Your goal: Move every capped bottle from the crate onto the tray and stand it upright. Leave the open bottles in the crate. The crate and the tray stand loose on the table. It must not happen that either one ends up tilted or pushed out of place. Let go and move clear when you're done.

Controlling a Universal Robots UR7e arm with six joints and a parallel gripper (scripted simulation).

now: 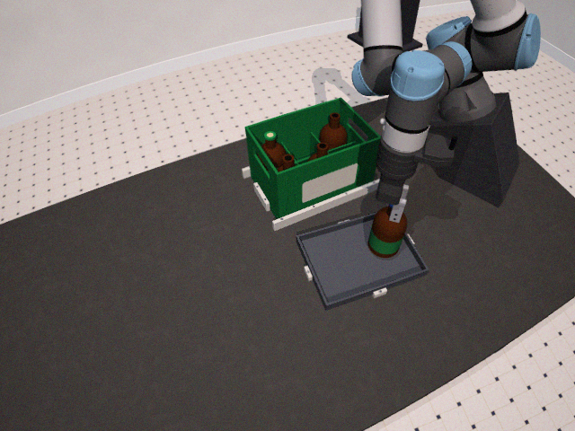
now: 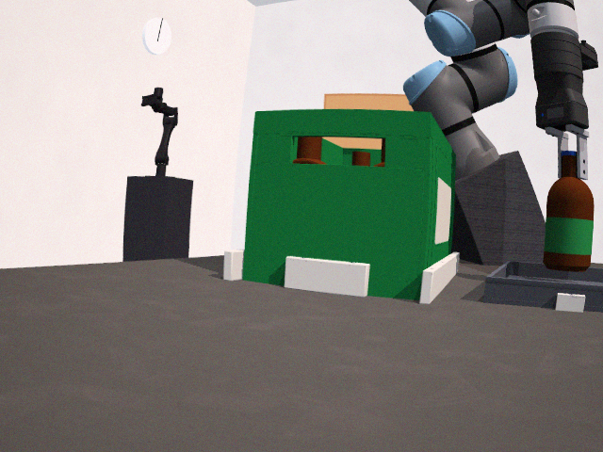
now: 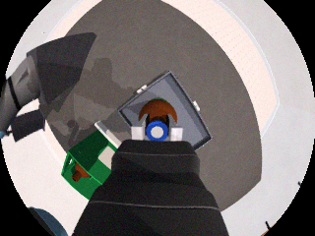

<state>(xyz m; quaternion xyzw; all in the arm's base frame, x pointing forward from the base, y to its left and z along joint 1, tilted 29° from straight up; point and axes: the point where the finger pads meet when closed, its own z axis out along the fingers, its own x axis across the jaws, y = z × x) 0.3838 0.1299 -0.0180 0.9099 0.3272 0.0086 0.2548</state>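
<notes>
The blue-capped bottle lies 60 mm below my hand. Also, from my hand: crate 280 mm to the right, 80 mm below, 10 mm ahead; grey tray 150 mm below, 60 mm ahead, 20 mm to the right; open bottle 310 mm to the right, 90 mm behind, 70 mm below.
</notes>
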